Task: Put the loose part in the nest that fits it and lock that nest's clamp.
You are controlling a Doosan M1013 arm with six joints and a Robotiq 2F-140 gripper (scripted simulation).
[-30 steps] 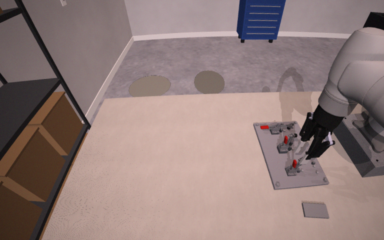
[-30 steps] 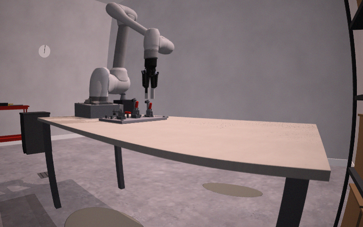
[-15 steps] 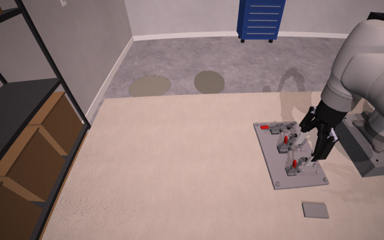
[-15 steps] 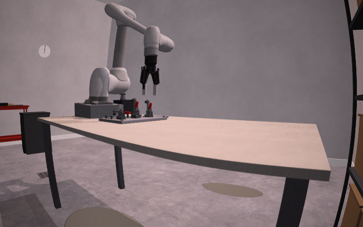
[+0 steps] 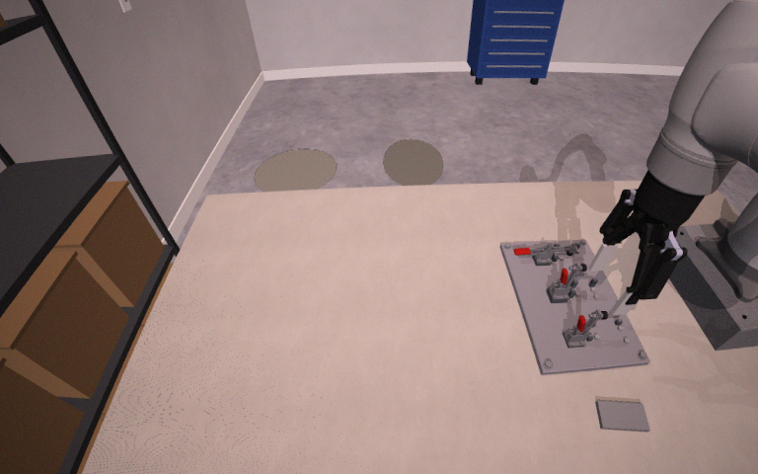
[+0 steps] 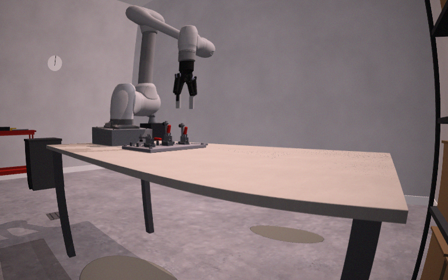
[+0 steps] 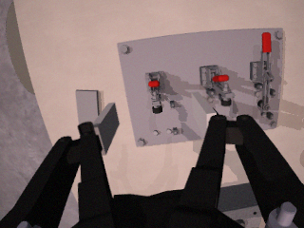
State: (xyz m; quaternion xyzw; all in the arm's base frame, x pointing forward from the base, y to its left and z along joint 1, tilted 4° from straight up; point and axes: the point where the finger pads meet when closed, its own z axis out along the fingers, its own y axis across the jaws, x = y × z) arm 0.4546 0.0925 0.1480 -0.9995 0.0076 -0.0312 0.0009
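The loose part is 21 cm below my hand, 16 cm to the left of it and 4 cm behind it. From my hand the other things lie so: grey fixture plate (21 cm below, 11 cm to the right, 4 cm behind); then toggle clamp (22 cm to the right, 17 cm below, 1 cm behind).
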